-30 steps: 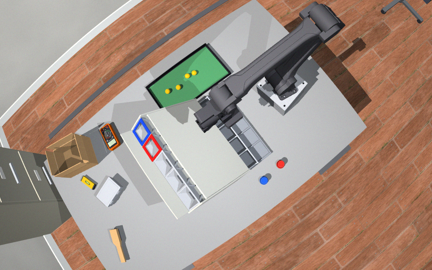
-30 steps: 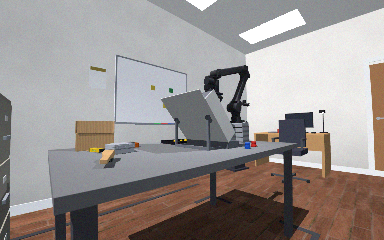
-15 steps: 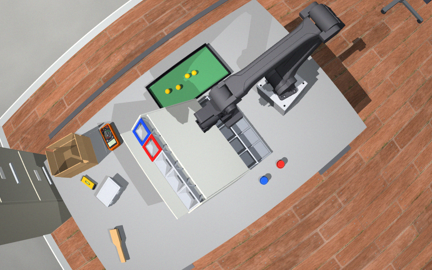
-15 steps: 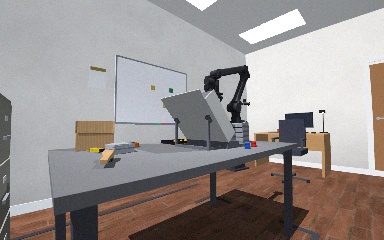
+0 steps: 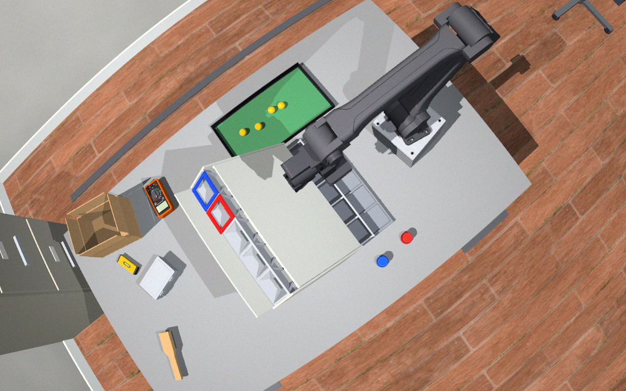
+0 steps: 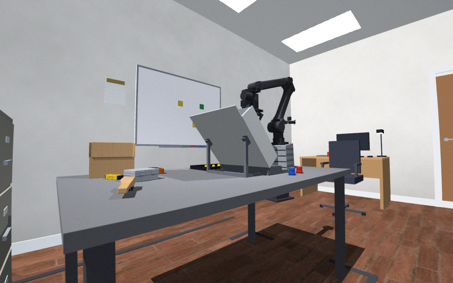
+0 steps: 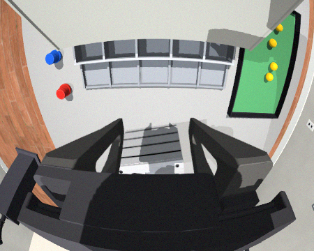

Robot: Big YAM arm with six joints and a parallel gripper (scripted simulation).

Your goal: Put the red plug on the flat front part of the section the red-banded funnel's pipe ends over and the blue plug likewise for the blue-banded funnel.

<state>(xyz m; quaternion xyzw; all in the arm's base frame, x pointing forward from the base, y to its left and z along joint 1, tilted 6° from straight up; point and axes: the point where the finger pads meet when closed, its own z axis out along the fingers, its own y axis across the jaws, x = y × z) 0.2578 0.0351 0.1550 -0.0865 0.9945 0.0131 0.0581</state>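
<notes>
Right now my hand is 80 mm short of the green tray, 320 mm to the left of it and 290 mm above it. From my hand the other things lie so: multimeter: 560 mm ahead, 250 mm to the right, 280 mm below; sloped cover: 140 mm ahead, 30 mm to the left, 90 mm below; grey case: 670 mm ahead, 270 mm below.
</notes>
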